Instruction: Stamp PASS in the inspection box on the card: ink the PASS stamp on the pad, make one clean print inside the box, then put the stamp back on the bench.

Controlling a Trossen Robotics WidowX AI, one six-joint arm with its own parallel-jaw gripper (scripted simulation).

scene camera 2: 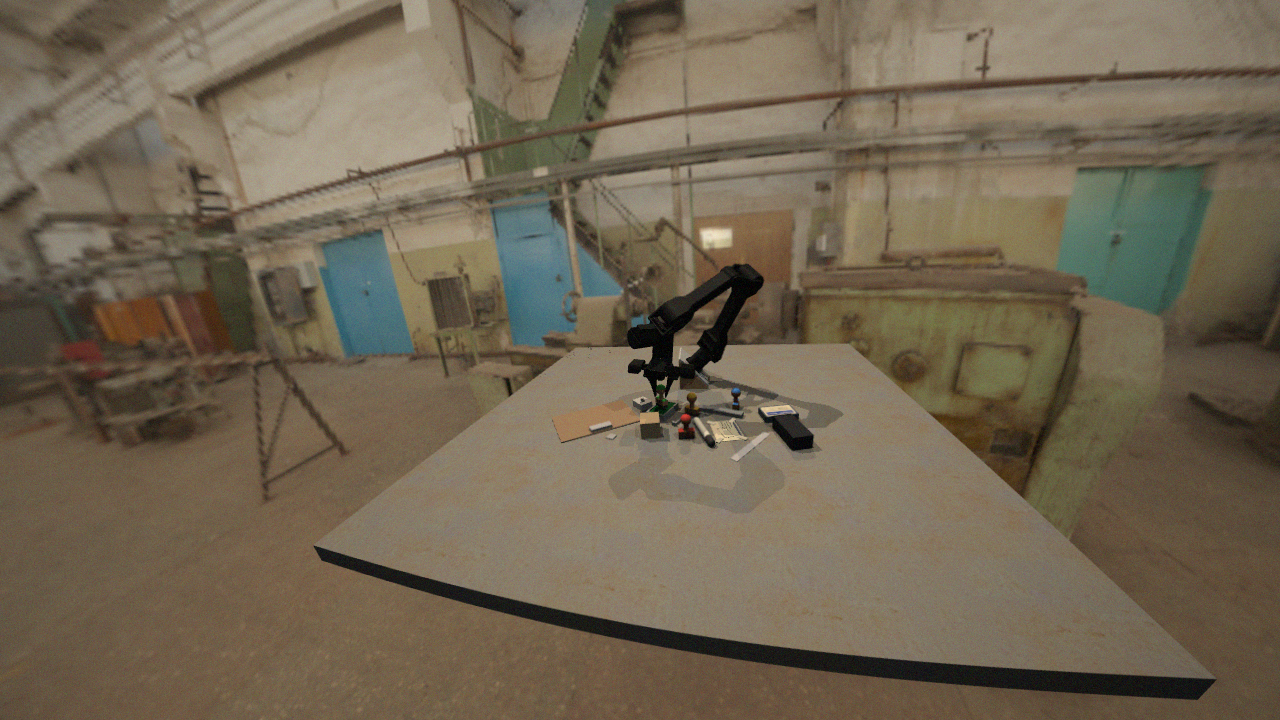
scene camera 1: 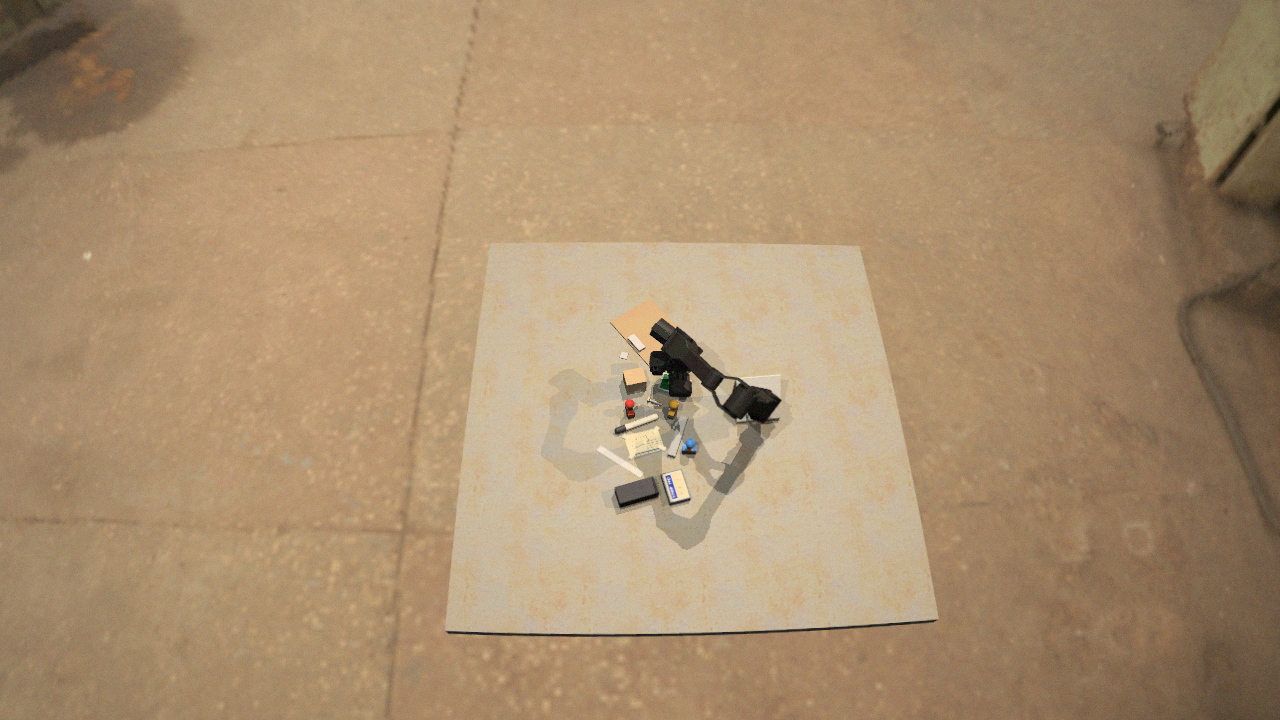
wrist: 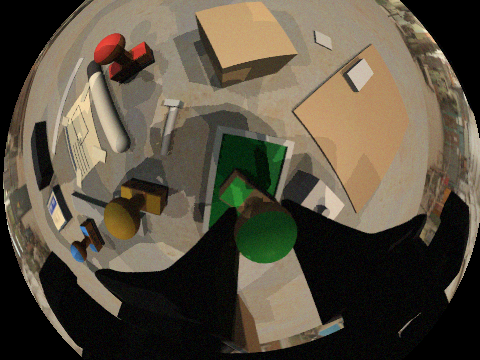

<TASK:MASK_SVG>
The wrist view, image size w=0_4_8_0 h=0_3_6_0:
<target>my gripper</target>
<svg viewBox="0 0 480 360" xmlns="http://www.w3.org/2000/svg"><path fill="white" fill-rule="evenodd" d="M469 207L456 192L449 192L439 228L427 245L420 239L427 223L427 215L421 213L383 232L367 233L328 219L296 201L281 201L281 207L288 209L296 221L293 252L303 269L320 321L325 325L343 317L344 328L309 343L269 352L221 353L220 343L235 343L240 260L233 235L239 219L236 207L228 208L200 237L199 243L165 271L96 271L97 280L123 303L117 317L77 284L72 269L53 251L44 261L39 279L56 319L76 345L83 348L84 360L403 360L448 307L444 291L463 265Z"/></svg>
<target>green stamp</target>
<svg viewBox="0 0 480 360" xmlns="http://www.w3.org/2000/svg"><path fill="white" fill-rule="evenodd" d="M233 168L227 179L220 185L219 199L231 205L231 207L236 207L237 211L241 213L235 224L235 233L233 233L237 248L248 260L255 261L255 263L268 264L283 259L284 256L288 255L289 251L292 251L293 245L295 245L297 236L295 219L293 219L288 209L281 207L276 197L273 197L271 193L261 188L259 184L256 184L255 181L251 180L251 177L245 175L239 168Z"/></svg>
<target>tan cardboard box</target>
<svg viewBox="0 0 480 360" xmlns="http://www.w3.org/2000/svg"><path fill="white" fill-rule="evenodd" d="M261 1L256 1L256 3L220 5L220 7L195 12L201 44L204 45L204 49L207 51L207 56L209 56L212 67L215 69L215 75L219 77L217 80L220 81L221 88L256 79L256 77L273 75L273 73L277 73L281 68L284 68L284 65L288 64L289 60L297 56L296 49L293 47L288 35L285 35L283 27L280 27L279 21L276 21L275 16L268 11L268 8Z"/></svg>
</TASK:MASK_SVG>
